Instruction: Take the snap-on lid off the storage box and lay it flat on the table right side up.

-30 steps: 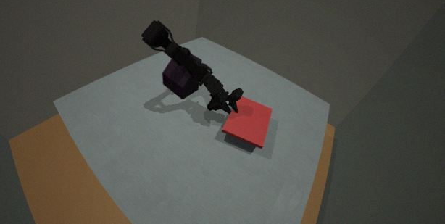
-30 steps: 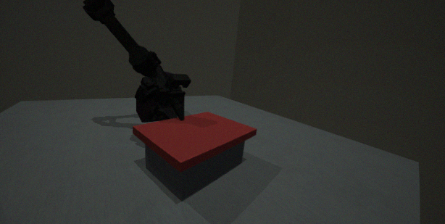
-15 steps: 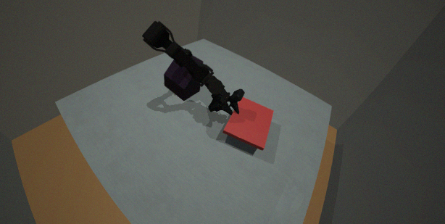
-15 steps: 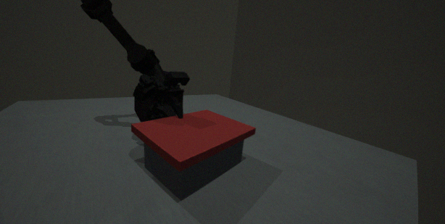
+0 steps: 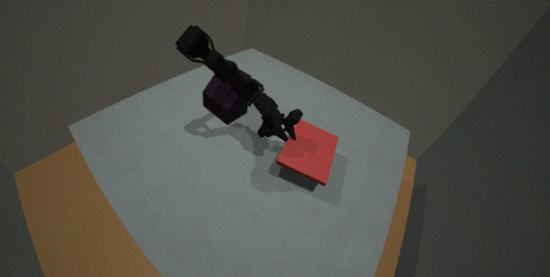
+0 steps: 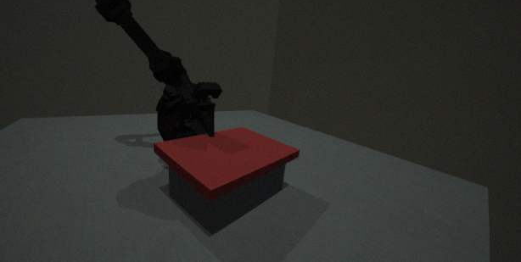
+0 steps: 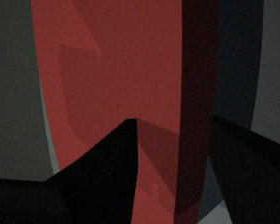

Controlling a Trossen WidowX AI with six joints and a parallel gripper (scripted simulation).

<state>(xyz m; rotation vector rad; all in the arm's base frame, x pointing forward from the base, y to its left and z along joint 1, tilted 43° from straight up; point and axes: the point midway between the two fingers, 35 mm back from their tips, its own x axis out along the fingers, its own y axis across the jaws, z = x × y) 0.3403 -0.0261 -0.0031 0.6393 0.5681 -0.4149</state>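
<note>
Now: gripper tip 7 cm short of the red lid and 3 cm to the right of it. From my gripper tip the other things lie so: storage box: 7 cm ahead, 5 cm below, 3 cm to the left.
</note>
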